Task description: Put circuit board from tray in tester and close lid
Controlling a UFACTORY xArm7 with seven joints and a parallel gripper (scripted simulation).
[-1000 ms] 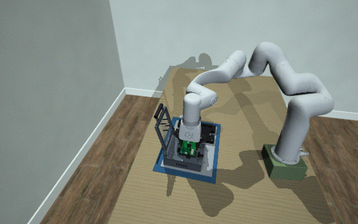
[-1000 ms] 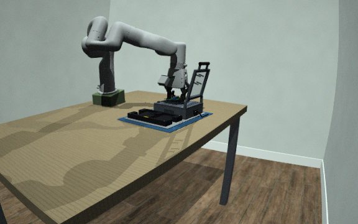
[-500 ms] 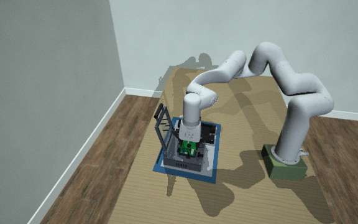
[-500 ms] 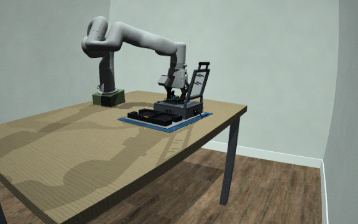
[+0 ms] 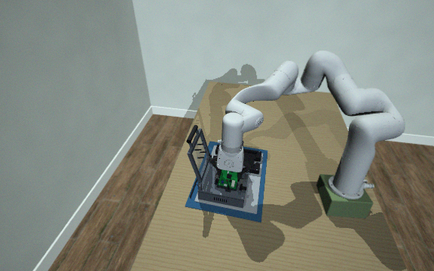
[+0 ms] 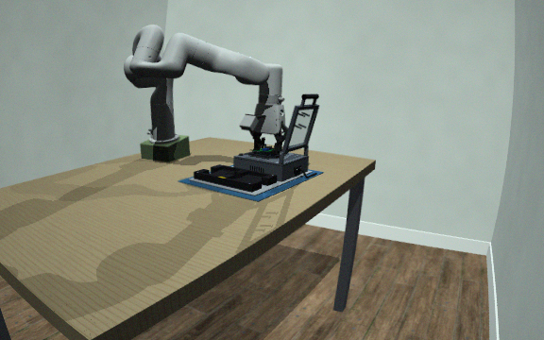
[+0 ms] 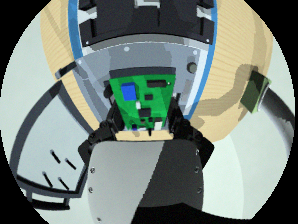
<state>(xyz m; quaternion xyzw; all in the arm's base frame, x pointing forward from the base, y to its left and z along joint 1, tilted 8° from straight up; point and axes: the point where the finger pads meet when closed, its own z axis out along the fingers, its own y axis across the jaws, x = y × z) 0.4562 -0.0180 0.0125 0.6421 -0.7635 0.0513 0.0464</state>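
Now: the green circuit board right at my hand. Round my hand: lid 120 mm ahead, 20 mm to the right, 100 mm above; tester plate 10 mm ahead, 10 mm to the left, 10 mm below.
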